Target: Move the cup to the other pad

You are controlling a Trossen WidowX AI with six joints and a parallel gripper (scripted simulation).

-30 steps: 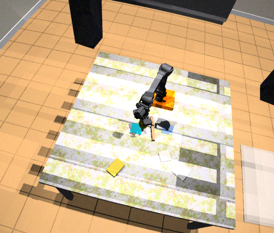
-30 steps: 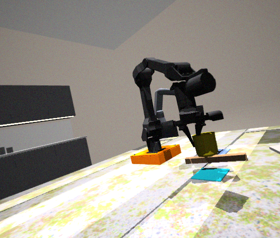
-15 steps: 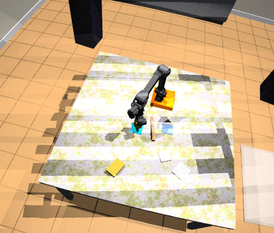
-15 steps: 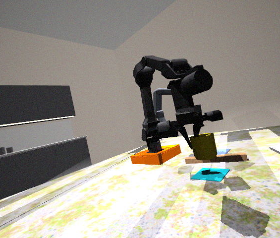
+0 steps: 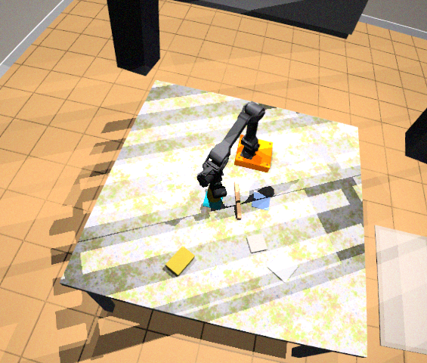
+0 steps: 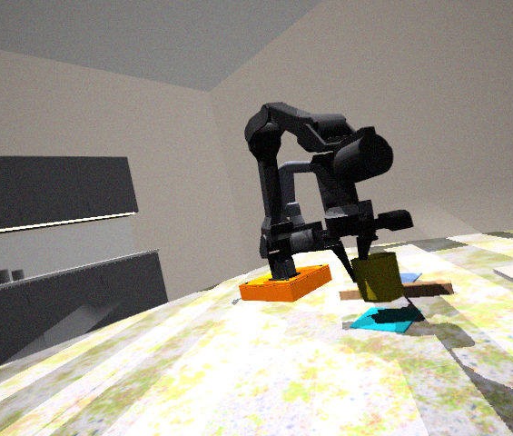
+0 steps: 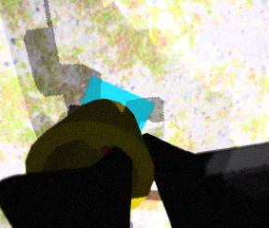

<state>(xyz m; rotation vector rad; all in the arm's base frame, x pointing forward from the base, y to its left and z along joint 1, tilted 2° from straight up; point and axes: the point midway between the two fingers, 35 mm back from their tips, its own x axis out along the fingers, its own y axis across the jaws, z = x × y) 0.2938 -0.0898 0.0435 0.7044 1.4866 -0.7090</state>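
Now: gripper tip 20 mm short of the cyan pad, 20 mm to the right of it and 80 mm above it. The rest, counted from my gripper tip: red marble: 10 mm ahead, 30 mm to the left, 20 mm below; wooden bar: 30 mm behind, 130 mm to the left, 70 mm below; yellow cup: 20 mm ahead, 20 mm to the left.
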